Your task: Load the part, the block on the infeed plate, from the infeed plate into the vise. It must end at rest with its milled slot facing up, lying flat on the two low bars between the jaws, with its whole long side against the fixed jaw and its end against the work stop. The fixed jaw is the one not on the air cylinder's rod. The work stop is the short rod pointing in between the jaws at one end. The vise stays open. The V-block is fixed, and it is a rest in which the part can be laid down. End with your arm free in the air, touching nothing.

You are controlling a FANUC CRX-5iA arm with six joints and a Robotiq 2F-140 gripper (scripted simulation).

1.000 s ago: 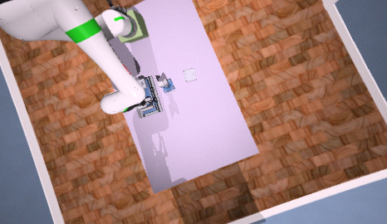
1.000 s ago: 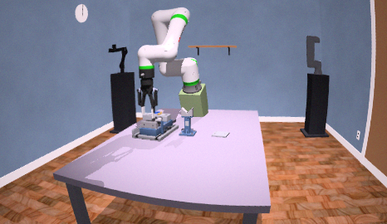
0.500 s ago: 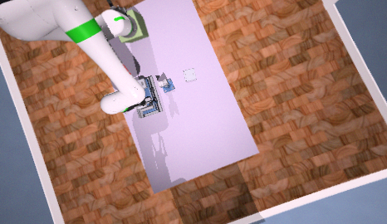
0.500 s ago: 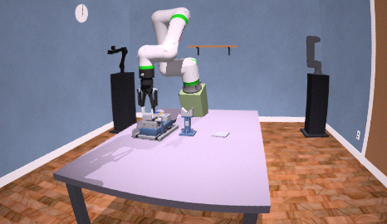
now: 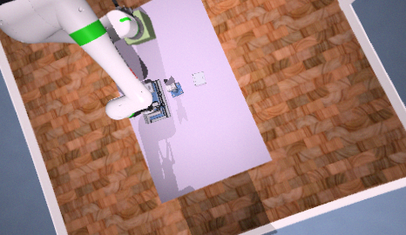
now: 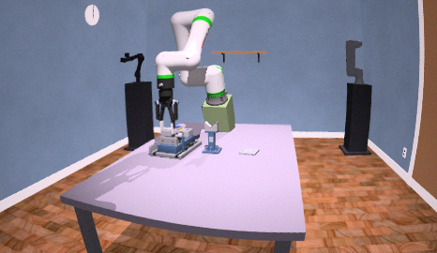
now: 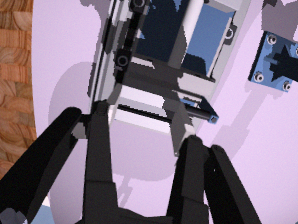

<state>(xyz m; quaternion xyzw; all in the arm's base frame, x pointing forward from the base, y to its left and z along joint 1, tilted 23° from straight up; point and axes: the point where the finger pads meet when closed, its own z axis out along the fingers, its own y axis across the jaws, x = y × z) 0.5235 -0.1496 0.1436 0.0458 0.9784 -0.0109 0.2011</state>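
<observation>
The air cylinder rod is 80 mm behind my hand, 30 mm to the left of it and 60 mm below it. The rest, counted from my hand: part (20 mm below).
</observation>
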